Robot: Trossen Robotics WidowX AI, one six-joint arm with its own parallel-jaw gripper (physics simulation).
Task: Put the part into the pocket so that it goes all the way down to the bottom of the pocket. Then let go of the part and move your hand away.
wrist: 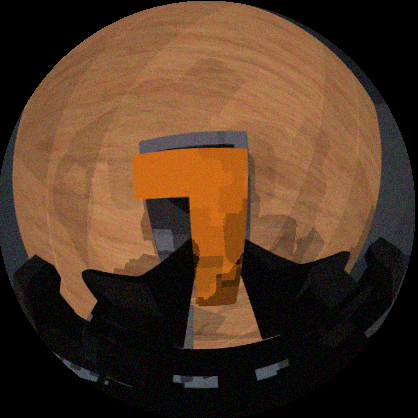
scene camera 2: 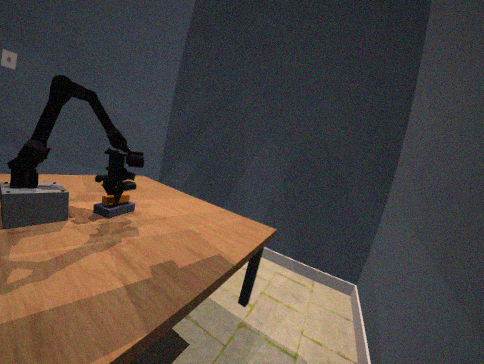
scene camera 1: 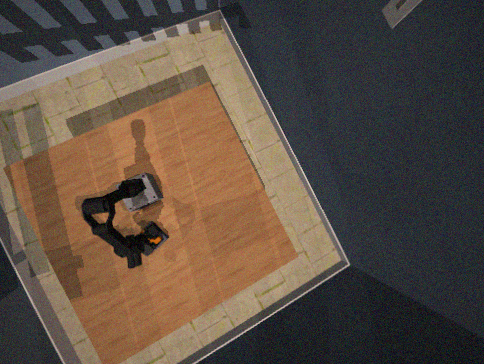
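Pixels of known places: gripper, fingertip midpoint: (wrist: 214, 241) (scene camera 2: 114, 201) (scene camera 1: 148, 235); arm's base at its link origin: (scene camera 2: 23, 186) (scene camera 1: 138, 186).
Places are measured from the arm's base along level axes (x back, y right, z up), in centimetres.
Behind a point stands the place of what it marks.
Note:
The orange L-shaped part (scene camera 1: 156, 240) @[x -31.8, y 4.2, z -2.9 cm] (scene camera 2: 109, 201) @[x -24.8, y 10.3, z -4.2 cm] (wrist: 215, 180) @[x -32.2, y 6.4, z -2.8 cm] is level, held over the dark blue-grey pocket block (scene camera 2: 115, 209) @[x -26.8, y 12.0, z -7.3 cm] (wrist: 200, 139) @[x -35.0, y 4.9, z -6.9 cm]. My gripper (scene camera 2: 117, 198) @[x -27.7, y 7.9, z -5.3 cm] (wrist: 214, 241) @[x -27.7, y 7.9, z -5.3 cm] is shut on the long leg of the part. In scene camera 2 the part's side shows above the block's top, so it is not down inside; whether it touches the rim is unclear. In the wrist view, the block's far rim and a thin dark strip of pocket show beyond the part, and more of the block shows inside the L's corner. The part hides most of the pocket.
The grey base box (scene camera 1: 152, 194) @[x -7.4, y -4.9, z -0.4 cm] (scene camera 2: 35, 206) @[x -2.4, y 10.0, z -4.1 cm] of the arm stands on the wooden table (scene camera 1: 215, 175) @[x -10.9, y -41.1, z -10.5 cm] (scene camera 2: 200, 220) @[x -58.6, y 31.2, z -10.5 cm] beside the block. The arm (scene camera 2: 75, 90) @[x -11.0, y 5.7, z 34.9 cm] arches from it over the block. Shadows fall across the table. The table's edge lies beyond the block.

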